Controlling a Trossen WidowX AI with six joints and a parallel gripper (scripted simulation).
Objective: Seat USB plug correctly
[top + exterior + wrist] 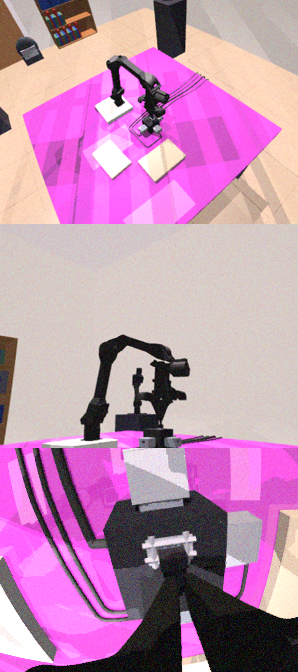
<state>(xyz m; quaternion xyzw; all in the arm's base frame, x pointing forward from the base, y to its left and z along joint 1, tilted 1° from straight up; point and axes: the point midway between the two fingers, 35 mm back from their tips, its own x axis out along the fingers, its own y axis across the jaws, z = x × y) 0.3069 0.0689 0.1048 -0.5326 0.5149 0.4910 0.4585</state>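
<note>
Now: gripper tip 10 mm above the USB plug.
</note>
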